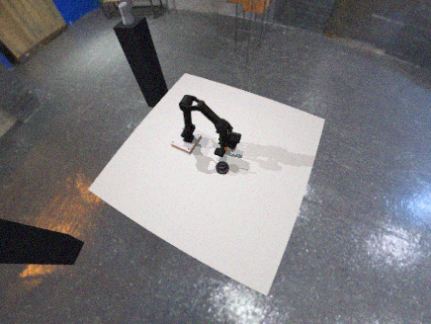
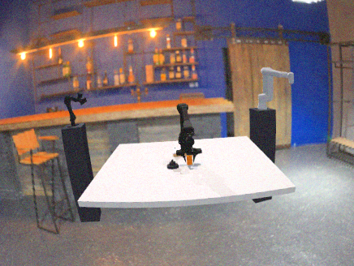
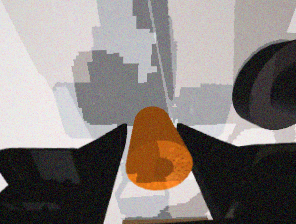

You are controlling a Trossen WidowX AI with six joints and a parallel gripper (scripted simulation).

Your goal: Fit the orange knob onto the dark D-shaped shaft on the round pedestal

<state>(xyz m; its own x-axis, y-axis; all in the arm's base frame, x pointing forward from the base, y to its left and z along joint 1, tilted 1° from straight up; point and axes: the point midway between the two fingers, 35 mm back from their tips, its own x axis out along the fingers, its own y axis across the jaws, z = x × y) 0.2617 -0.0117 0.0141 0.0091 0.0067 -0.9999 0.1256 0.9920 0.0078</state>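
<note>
Right now my gripper tip is 130 mm to the left of the round pedestal, 30 mm short of it and 20 mm below it. Also, from my gripper tip: orange knob: 20 mm above.
</note>
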